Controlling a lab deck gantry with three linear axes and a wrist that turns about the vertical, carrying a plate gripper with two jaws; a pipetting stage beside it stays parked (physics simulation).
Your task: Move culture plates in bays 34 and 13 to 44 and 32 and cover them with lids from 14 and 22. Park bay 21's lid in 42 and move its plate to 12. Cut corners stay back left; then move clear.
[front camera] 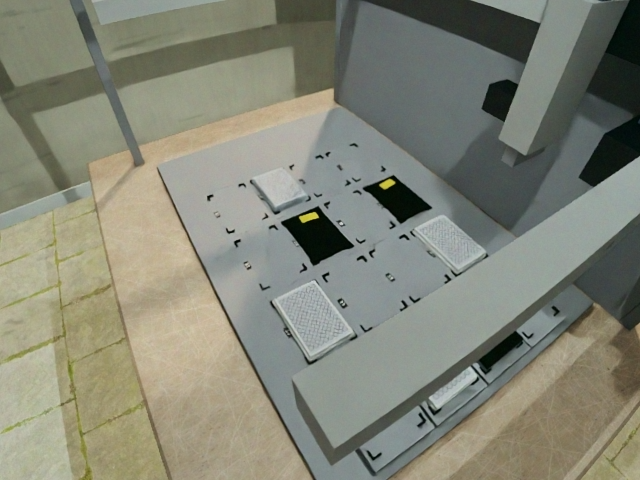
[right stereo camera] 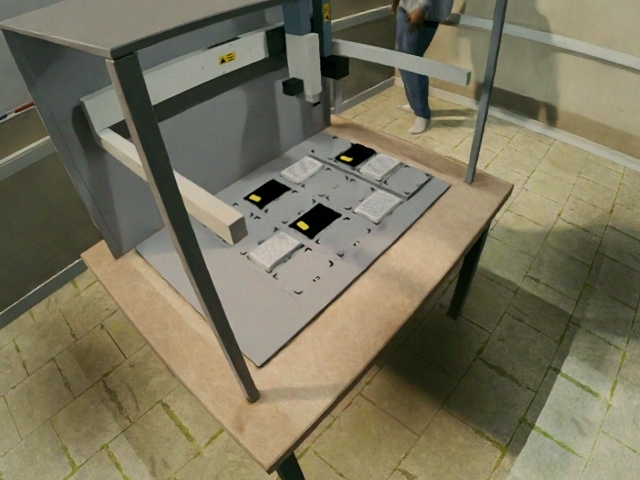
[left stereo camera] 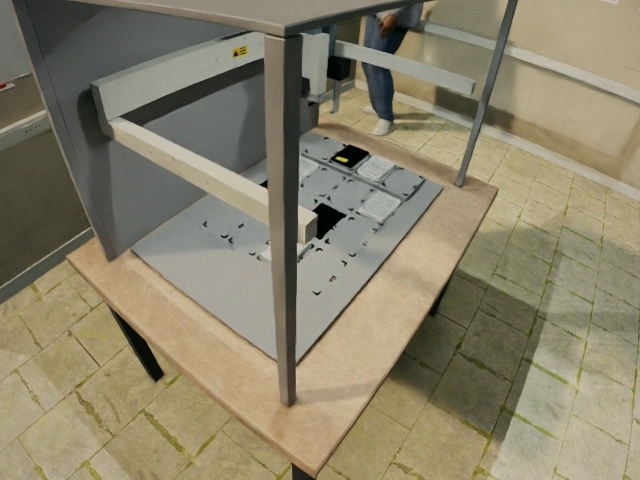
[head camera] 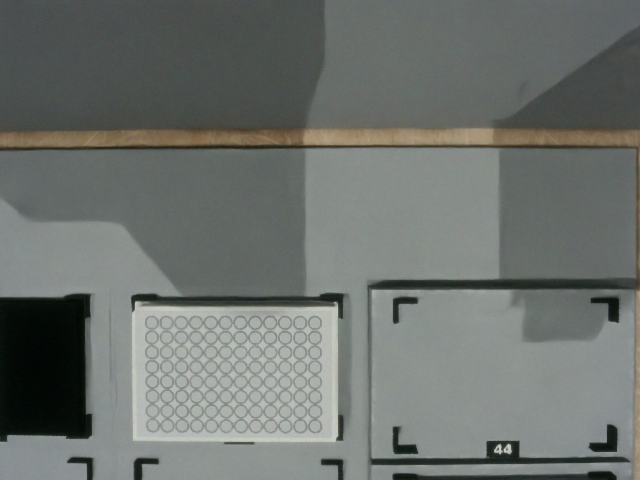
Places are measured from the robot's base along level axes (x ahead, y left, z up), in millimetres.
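Pixels of known places: gripper, fingertip midpoint: (right stereo camera: 326, 108) (left stereo camera: 322, 108); robot's base, link origin: (front camera: 209, 197) (right stereo camera: 298, 293) (left stereo camera: 317, 293).
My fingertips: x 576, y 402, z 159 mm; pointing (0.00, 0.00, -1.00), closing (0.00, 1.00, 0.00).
Ahead of a thing's pixels: the offset from my fingertips to its top centre. "spot": to the spot under its first point.
Bay 44 @[spot: 145 mm down, 22 mm back, 33 mm right] (head camera: 501, 366) is bare in the head view. Left of it a pale plate @[145 mm down, 184 mm back, 38 mm right] (head camera: 235, 369) (front camera: 449, 242) (right stereo camera: 302, 169) with round wells stands flat in the back row. Other pale pieces @[145 mm down, 184 mm back, 359 mm right] (front camera: 313, 320) @[145 mm down, 512 mm back, 252 mm right] (front camera: 279, 188) @[130 mm down, 20 mm back, 252 mm right] (right stereo camera: 381, 166) and black pieces with yellow tags @[151 mm down, 348 mm back, 252 mm right] (front camera: 316, 235) @[151 mm down, 348 mm back, 38 mm right] (front camera: 397, 198) @[128 mm down, 20 mm back, 145 mm right] (right stereo camera: 354, 155) lie flat in separate bays. Which are lids or covered plates is too small to tell. Most bay numbers are unreadable. My gripper's jaws do not show clearly in any view, and I see no piece raised off the deck.
A pale tool column (front camera: 563, 77) (right stereo camera: 305, 67) hangs high at the back right, beside dark blocks. A long beam (front camera: 465, 310) crosses the front view and hides part of the raised right column. Frame posts @[spot: 351 mm up, 847 mm back, 525 mm right] (left stereo camera: 283, 206) (right stereo camera: 180, 227) and the back wall (front camera: 413, 87) bound the deck.
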